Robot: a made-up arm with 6 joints. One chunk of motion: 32 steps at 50 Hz.
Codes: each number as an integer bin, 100 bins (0 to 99) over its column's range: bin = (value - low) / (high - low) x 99, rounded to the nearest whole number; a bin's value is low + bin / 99 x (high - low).
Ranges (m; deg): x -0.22..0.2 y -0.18..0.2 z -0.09..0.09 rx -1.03..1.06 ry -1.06..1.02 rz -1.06..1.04
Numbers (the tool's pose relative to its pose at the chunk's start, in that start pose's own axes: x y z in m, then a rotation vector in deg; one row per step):
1: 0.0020 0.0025 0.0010 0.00 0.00 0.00
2: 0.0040 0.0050 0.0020 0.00 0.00 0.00
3: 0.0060 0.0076 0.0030 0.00 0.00 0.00
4: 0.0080 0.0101 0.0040 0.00 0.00 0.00
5: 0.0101 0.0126 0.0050 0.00 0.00 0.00
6: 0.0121 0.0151 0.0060 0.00 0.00 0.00
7: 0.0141 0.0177 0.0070 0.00 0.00 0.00
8: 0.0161 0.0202 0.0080 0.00 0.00 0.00
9: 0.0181 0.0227 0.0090 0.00 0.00 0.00
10: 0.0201 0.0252 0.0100 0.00 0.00 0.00
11: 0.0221 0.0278 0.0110 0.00 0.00 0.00
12: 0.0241 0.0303 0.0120 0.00 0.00 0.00
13: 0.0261 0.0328 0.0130 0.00 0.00 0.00
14: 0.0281 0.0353 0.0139 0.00 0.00 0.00
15: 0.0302 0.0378 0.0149 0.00 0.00 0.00
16: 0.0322 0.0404 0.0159 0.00 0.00 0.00
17: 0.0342 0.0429 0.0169 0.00 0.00 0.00
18: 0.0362 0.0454 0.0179 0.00 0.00 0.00
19: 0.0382 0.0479 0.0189 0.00 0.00 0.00
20: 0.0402 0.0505 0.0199 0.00 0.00 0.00
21: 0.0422 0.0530 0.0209 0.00 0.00 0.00
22: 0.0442 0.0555 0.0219 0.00 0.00 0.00
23: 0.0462 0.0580 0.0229 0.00 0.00 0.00
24: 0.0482 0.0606 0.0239 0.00 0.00 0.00
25: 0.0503 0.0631 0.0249 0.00 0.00 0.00
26: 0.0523 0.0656 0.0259 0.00 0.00 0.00
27: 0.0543 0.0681 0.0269 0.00 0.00 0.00
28: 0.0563 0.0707 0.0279 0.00 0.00 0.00
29: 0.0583 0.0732 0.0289 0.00 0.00 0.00
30: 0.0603 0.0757 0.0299 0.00 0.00 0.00
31: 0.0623 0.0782 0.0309 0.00 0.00 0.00
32: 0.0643 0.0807 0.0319 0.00 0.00 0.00
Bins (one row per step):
1: 52 48 50 49 50 50
2: 53 48 51 49 50 50
3: 53 49 51 49 50 50
4: 54 50 52 49 50 50
5: 54 50 52 49 50 50
6: 55 51 53 49 50 50
7: 55 52 53 49 50 50
8: 56 52 54 49 50 50
9: 56 53 54 49 50 50
10: 57 53 55 49 50 50
11: 57 54 56 49 50 50
12: 58 55 56 49 50 50
13: 58 55 57 49 50 50
14: 58 56 57 49 50 50
15: 59 57 58 49 50 50
16: 59 57 58 49 50 50
17: 60 58 59 49 50 50
18: 60 59 59 49 50 50
19: 61 59 60 49 50 50
20: 61 60 60 49 50 50
21: 62 61 61 49 50 50
22: 62 61 62 49 50 50
23: 63 62 62 49 50 50
24: 63 63 63 49 50 50
25: 64 63 63 49 50 50
26: 64 64 64 49 50 50
27: 65 65 64 49 50 50
28: 65 65 65 49 50 50
29: 66 66 65 49 50 50
30: 66 67 66 49 50 50
31: 67 67 66 49 50 50
32: 67 68 67 49 50 50

